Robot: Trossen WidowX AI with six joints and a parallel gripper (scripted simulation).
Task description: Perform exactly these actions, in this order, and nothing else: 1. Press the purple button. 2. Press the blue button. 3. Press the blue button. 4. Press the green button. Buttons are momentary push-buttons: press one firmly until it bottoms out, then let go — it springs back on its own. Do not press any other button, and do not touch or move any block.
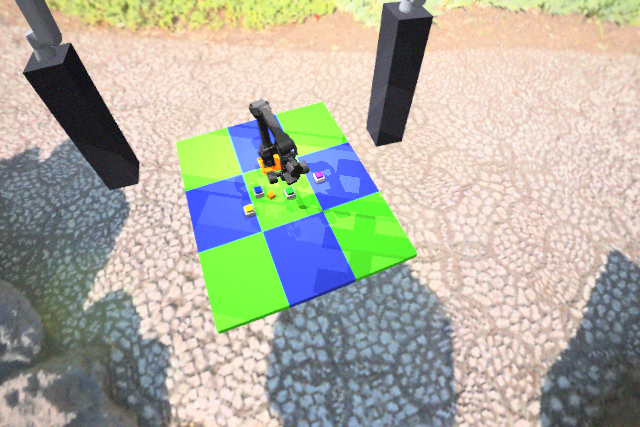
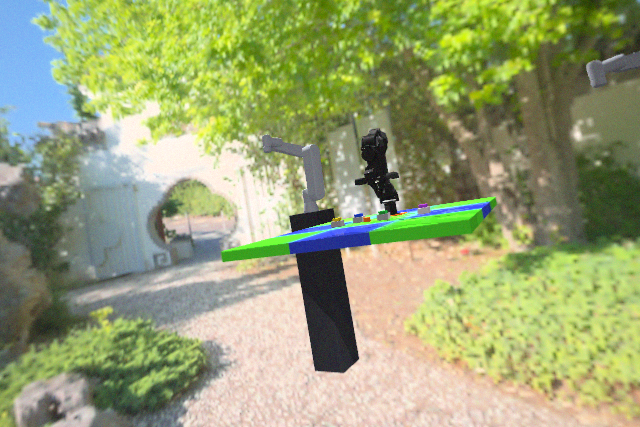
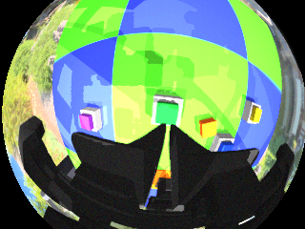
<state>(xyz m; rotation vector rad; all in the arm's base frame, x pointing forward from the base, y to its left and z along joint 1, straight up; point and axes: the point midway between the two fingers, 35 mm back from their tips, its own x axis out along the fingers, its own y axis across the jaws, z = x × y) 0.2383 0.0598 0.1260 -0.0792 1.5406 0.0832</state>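
Right now my gripper tip is 60 mm above the green button and 10 mm past it. Also, from my gripper tip: small orange block 90 mm to the right, 90 mm below, 20 mm behind; blue button 150 mm to the right, 60 mm below, 60 mm behind; purple button 160 mm to the left, 60 mm below, 60 mm behind.
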